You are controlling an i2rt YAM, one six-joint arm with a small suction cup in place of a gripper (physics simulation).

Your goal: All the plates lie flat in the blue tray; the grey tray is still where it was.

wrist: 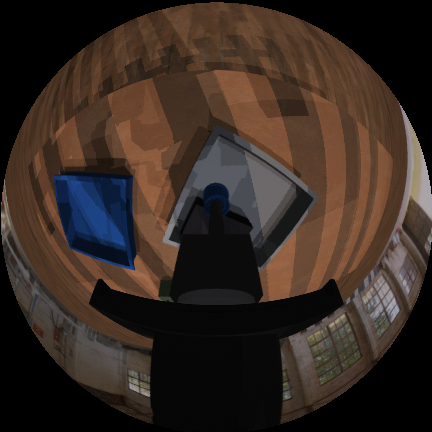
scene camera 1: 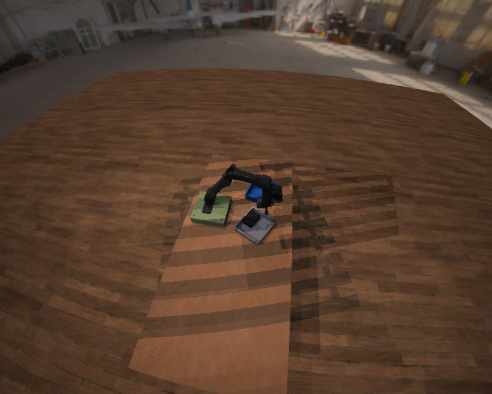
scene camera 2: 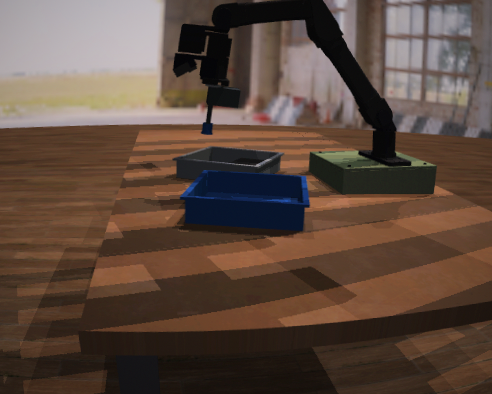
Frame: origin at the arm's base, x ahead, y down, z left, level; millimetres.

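Where they show: hand, its tool point: (wrist: 215, 194) (scene camera 1: 266, 213) (scene camera 2: 206, 133); arm's base, origin of its link: (scene camera 1: 209, 203) (scene camera 2: 383, 159).
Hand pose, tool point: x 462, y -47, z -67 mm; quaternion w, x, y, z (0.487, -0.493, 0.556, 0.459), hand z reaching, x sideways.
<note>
Things, the pixels of their top centre, and the offset from my tool point. Level surfaces: height alone.
- grey tray, centre of its top: (wrist: 247, 217) (scene camera 2: 231, 155) (scene camera 1: 255, 223) dz -60, dx -75, dy +65 mm
- blue tray, centre of its top: (scene camera 2: 250, 185) (wrist: 85, 223) (scene camera 1: 261, 189) dz +291, dx -56, dy +65 mm
- wooden table top, height of its surface: dy +115 mm
My suction cup (scene camera 1: 266, 212) (scene camera 2: 207, 130) (wrist: 216, 194) is open and bare, with no plate on it. It hangs in the air clearly above the grey tray (scene camera 1: 260, 231) (scene camera 2: 190, 168) (wrist: 225, 155). A black, square plate (scene camera 1: 250, 218) (wrist: 192, 219) lies in the grey tray, towards the side near the arm's base. The arm's tool hides part of it in the wrist view, and I cannot tell whether it is one plate or a stack. The blue tray (scene camera 1: 253, 198) (scene camera 2: 245, 215) (wrist: 130, 215) stands upright, apart from the grey tray, and no plate is discernible in it.
The green base block (scene camera 1: 212, 217) (scene camera 2: 389, 180) carries the arm, beside both trays. The blue tray is nearer scene camera 2 than the grey tray. Both trays have raised walls. Striped shadows cross the wooden table top (scene camera 1: 220, 350) (scene camera 2: 200, 300).
</note>
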